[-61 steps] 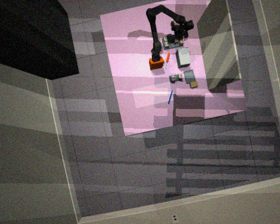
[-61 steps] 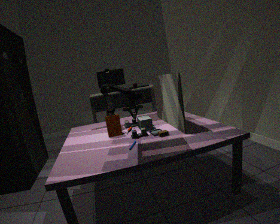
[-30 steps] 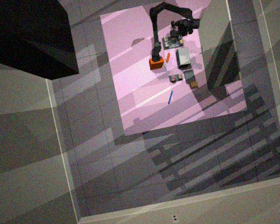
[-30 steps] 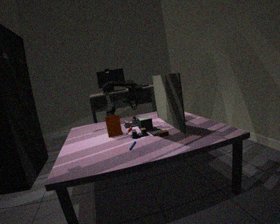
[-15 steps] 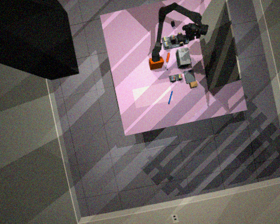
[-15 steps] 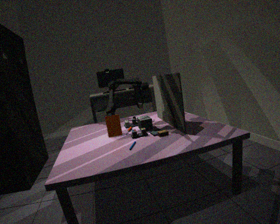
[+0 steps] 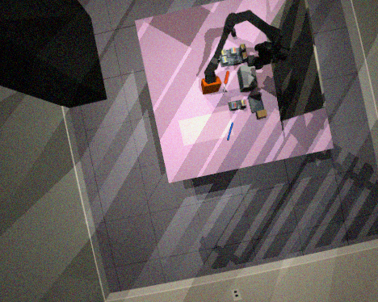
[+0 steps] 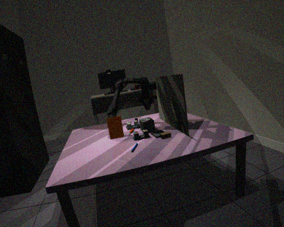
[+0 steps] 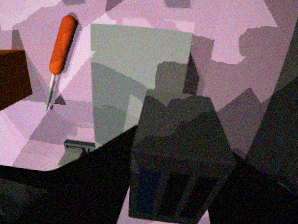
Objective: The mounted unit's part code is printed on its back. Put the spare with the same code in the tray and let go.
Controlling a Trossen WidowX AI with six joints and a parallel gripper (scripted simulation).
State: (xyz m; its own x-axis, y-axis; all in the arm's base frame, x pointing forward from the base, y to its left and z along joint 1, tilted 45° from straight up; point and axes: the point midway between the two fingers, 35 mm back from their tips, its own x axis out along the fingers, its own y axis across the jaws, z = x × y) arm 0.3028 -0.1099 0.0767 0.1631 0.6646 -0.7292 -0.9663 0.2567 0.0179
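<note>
Now: gripper tip 20 mm past the grey tray, 210 mm to the left of it and 190 mm above it. Round my gripper tip: blue pen (280 mm behind, 340 mm to the right, 180 mm below); upright panel (190 mm ahead, 60 mm to the right, 40 mm above); mounted unit (40 mm behind, 10 mm to the right, 140 mm below).
</note>
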